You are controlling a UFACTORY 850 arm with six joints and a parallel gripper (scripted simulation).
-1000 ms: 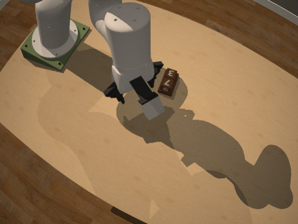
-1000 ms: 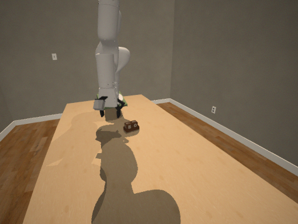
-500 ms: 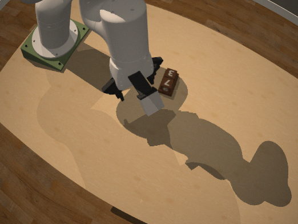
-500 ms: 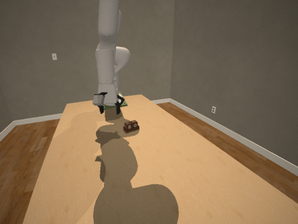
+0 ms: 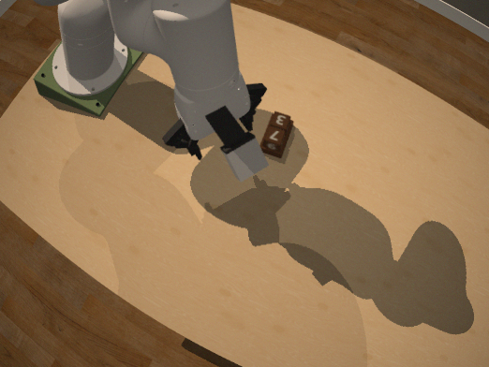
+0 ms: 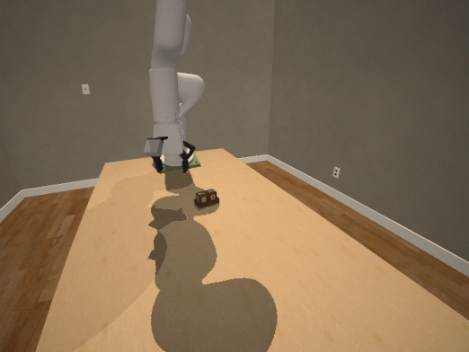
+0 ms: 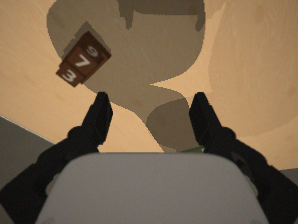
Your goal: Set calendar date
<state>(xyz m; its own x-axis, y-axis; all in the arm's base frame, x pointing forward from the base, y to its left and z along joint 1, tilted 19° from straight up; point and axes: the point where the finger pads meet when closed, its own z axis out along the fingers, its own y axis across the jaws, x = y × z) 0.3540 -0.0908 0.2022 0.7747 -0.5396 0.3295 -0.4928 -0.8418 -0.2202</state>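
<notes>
Now: hand 110 mm above the tray, 100 mm to the right of it and 60 mm short of it.
</notes>
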